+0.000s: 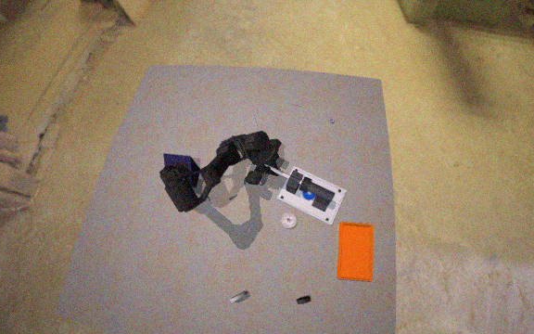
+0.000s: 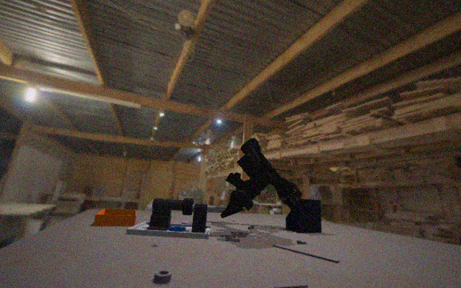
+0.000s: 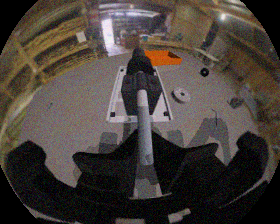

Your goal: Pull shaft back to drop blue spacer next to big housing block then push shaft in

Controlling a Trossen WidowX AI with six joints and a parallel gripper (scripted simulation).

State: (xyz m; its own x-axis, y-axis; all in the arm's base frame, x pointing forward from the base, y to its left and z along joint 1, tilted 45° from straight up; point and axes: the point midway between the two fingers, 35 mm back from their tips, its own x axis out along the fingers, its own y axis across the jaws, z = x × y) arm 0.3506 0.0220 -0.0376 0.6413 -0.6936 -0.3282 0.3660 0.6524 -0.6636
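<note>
The shaft is 5 cm ahead of my gripper tip, 3 cm above it and 2 cm to the right of it. From my gripper tip the other things lie so: blue spacer (13 cm ahead, 5 cm to the right, 4 cm below); grey cylinder (45 cm to the right, 9 cm behind, 2 cm below); orange tray (31 cm ahead, 26 cm to the right, 4 cm below).
</note>
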